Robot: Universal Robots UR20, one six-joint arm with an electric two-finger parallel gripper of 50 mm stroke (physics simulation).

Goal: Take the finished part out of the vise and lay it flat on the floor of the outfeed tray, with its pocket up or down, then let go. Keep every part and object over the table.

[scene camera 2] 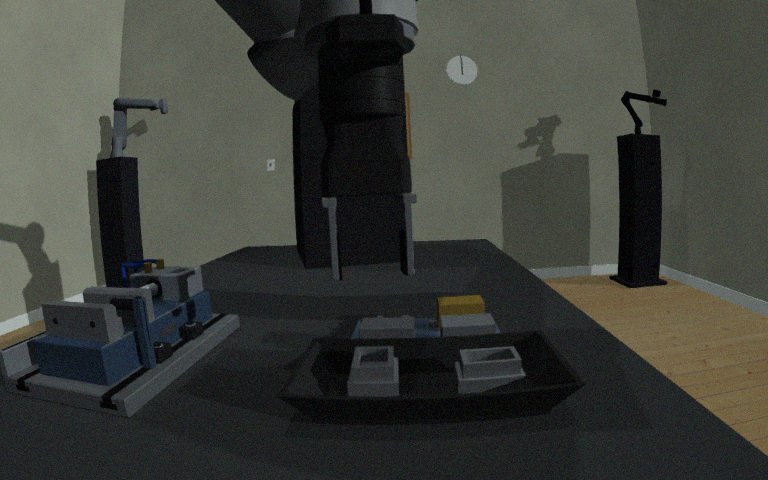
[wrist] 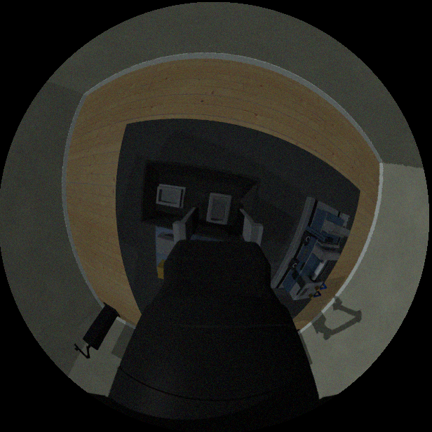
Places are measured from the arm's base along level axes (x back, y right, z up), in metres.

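Where they show: gripper, fingertip midpoint: [scene camera 2: 372,275].
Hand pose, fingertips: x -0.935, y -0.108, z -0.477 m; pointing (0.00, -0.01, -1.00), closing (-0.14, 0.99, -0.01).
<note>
After its pixels a point has its place.
The finished part [scene camera 2: 373,386] {x -0.955, y -0.106, z -0.570 m} [wrist: 219,207], a grey block with a rectangular pocket, lies flat with its pocket up in the black outfeed tray [scene camera 2: 430,409] {x -0.994, y -0.152, z -0.573 m} [wrist: 200,170], at the end nearer the vise. A similar grey part [scene camera 2: 488,370] {x -0.954, y -0.204, z -0.560 m} [wrist: 170,196] lies pocket up towards the other end, apart from it. My gripper [scene camera 2: 373,275] {x -0.935, y -0.108, z -0.477 m} [wrist: 217,215] is open and empty, fingers pointing down, above and apart from the finished part. The blue and grey vise [scene camera 2: 84,359] {x -0.975, y 0.185, z -0.553 m} [wrist: 330,225] stands at the left in the scene view, on a grey base plate. I see no part between its jaws.
Behind the tray in the scene view are a blue base with grey blocks [scene camera 2: 468,323] {x -0.831, y -0.204, z -0.556 m} [wrist: 165,242] and a yellow block [scene camera 2: 460,305] {x -0.748, y -0.205, z -0.558 m} [wrist: 160,270]. The tray's raised walls surround both parts. The dark table's [scene camera 2: 634,418] {x -1.007, y -0.330, z -0.600 m} right edge borders the wooden floor.
</note>
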